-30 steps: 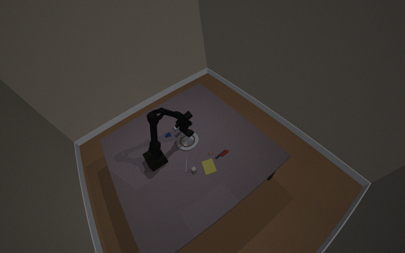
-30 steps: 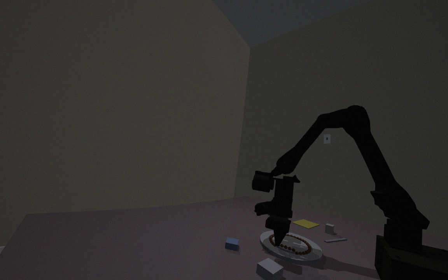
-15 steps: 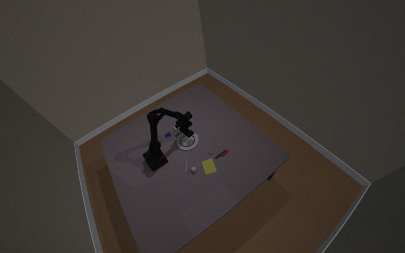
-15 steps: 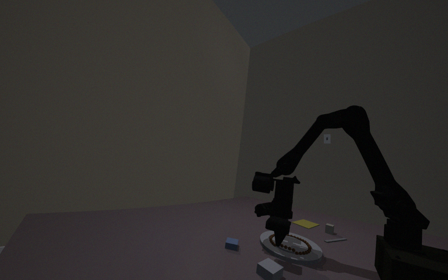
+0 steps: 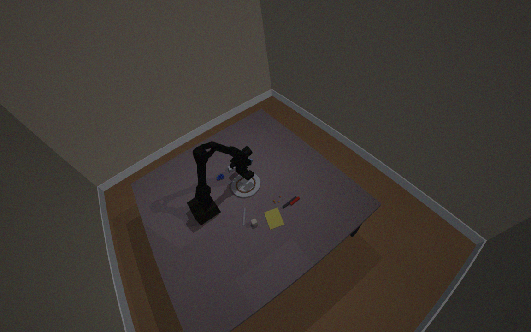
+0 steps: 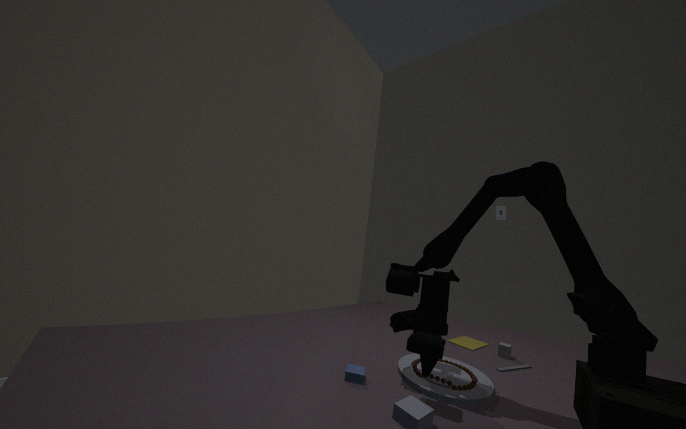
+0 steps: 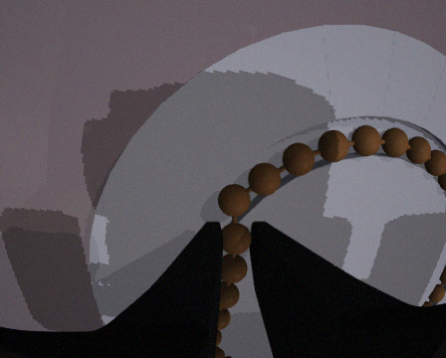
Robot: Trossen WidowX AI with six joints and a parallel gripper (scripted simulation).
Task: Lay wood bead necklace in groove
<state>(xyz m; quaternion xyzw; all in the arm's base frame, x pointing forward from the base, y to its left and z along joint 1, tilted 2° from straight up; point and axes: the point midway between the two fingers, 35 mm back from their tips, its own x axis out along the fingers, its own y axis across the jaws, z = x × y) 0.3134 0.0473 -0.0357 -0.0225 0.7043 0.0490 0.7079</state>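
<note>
Right now my gripper tip is 50 mm to the left of the round bead board, 30 mm past it and 10 mm above it. Round my gripper tip: grey block: 140 mm to the left, 20 mm behind; then blue block: 120 mm ahead, 90 mm to the left, 10 mm below; then thin stick: 230 mm to the right, 180 mm behind, 10 mm below.
</note>
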